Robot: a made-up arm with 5 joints.
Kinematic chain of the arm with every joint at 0, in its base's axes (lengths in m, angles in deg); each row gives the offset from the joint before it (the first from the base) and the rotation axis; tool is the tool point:
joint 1: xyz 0 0 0.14 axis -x
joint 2: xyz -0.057 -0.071 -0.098 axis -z
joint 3: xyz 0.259 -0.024 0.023 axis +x
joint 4: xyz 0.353 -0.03 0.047 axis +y
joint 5: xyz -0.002 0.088 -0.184 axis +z
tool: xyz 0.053 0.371 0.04
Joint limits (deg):
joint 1: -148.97..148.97
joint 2: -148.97..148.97
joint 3: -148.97..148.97
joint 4: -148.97..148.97
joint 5: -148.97..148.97
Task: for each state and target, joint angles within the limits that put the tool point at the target. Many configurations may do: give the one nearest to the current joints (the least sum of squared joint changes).
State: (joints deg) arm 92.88 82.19 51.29 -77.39 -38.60
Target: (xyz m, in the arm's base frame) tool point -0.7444 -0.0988 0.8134
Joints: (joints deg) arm 66.83 118.18 77.54 -75.09 -63.27
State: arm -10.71 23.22 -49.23 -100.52 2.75
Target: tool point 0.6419 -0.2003 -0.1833
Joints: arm -5.59 46.12 -63.58 -132.80 -19.82
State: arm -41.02 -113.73 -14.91 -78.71 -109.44
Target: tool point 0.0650 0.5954 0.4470
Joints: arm -2.98 -99.06 2.32 -109.61 -123.18
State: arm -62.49 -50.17 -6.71 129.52 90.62
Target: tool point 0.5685 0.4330 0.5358
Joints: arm -22.04 -28.09 -22.11 147.83 83.67
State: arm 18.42 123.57 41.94 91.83 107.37
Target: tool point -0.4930 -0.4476 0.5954
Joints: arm 15.91 109.32 35.27 109.42 100.91
